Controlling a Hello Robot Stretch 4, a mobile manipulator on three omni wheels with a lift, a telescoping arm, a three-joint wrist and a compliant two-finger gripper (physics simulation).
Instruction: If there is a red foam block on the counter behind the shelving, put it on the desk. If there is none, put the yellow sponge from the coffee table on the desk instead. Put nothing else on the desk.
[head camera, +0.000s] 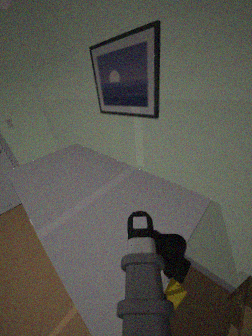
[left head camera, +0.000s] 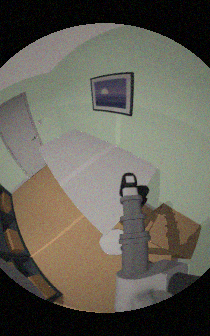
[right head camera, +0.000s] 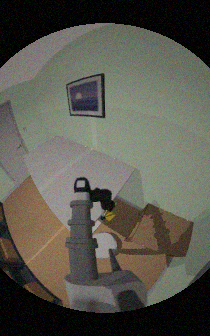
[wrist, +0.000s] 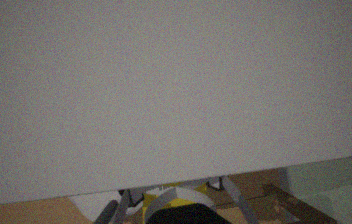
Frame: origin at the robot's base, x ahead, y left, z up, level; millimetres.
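Seen in the pictures: gripper, fingertip midpoint: (head camera: 166, 287) (right head camera: 105, 213); robot's base at its link origin: (left head camera: 113, 241) (right head camera: 102, 244).
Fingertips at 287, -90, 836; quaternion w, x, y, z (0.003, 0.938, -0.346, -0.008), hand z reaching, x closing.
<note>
Offsets run from my fingertips to a thing's middle, as dx, dy, dz. "*": to the spot under its first point. Level surfaces: height alone.
The desk, a large pale grey surface @[dz +85] (head camera: 95, 200) (left head camera: 85, 165) (right head camera: 60, 165) (wrist: 175, 90), stands against the green wall. My gripper (wrist: 173, 171) is shut on the yellow sponge @[-8, -7, +20] (head camera: 176, 295) (right head camera: 109, 216) (wrist: 200, 188). In the head camera view the sponge shows beside the arm, past the desk's right-hand edge. In the wrist view the desk's edge cuts across the fingertips and hides part of the sponge. The gripper's height relative to the desk top is hard to tell. No red foam block and no counter show.
A brown box-like piece of furniture @[* -393, -925, -415] (left head camera: 187, 232) (right head camera: 177, 232) stands right of the desk. A white round object (left head camera: 111, 242) (right head camera: 106, 245) is near the arm. Dark shelving (left head camera: 20, 262) with brown boxes stands at far left. A door (left head camera: 20, 132) and a framed picture (head camera: 125, 75) are beyond.
</note>
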